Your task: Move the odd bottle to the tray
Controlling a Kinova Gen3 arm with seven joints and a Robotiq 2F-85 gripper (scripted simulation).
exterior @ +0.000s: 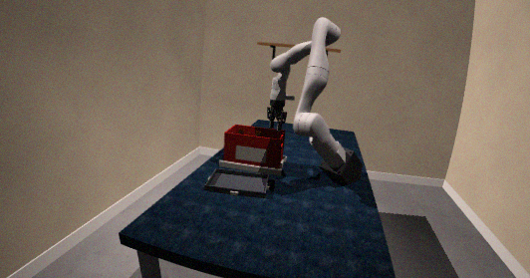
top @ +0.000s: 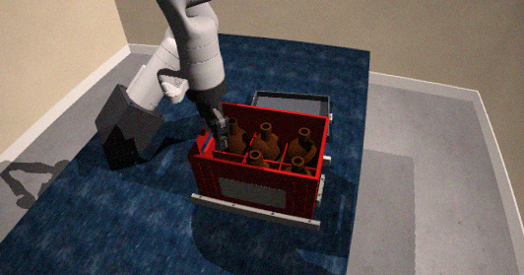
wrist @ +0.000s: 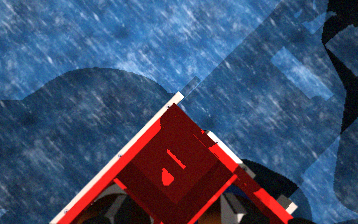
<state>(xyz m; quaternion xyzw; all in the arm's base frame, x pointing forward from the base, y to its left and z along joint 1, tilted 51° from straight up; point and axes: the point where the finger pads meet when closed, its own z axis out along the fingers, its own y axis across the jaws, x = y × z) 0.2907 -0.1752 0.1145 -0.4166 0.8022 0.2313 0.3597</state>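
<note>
The crate is 70 mm ahead of my hand, 70 mm to the left of it and 120 mm below it. The rest, counted from my hand: grey tray: 20 mm behind, 330 mm to the left, 190 mm below.
</note>
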